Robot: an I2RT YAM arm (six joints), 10 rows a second.
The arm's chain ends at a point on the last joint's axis. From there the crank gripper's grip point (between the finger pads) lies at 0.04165 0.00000 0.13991 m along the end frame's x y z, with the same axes.
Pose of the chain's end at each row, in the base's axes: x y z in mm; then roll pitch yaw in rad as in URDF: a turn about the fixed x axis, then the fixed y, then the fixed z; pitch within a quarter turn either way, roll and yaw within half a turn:
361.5 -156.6 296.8 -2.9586 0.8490 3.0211
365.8 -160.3 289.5 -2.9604 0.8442 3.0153
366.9 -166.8 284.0 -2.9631 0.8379 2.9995
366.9 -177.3 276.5 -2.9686 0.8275 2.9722
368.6 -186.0 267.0 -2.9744 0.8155 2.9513
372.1 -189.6 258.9 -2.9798 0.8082 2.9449
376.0 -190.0 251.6 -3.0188 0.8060 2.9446
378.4 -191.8 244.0 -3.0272 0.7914 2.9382
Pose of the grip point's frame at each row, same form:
433.6 -191.0 174.6 -2.9586 0.8490 3.0211
437.2 -194.8 166.9 -2.9604 0.8442 3.0153
437.1 -201.9 160.9 -2.9631 0.8379 2.9995
435.1 -213.4 152.6 -2.9686 0.8275 2.9722
434.8 -222.5 142.1 -2.9744 0.8155 2.9513
437.4 -225.6 133.4 -2.9798 0.8082 2.9449
442.6 -220.8 125.4 -3.0188 0.8060 2.9446
443.3 -221.5 116.7 -3.0272 0.7914 2.9382

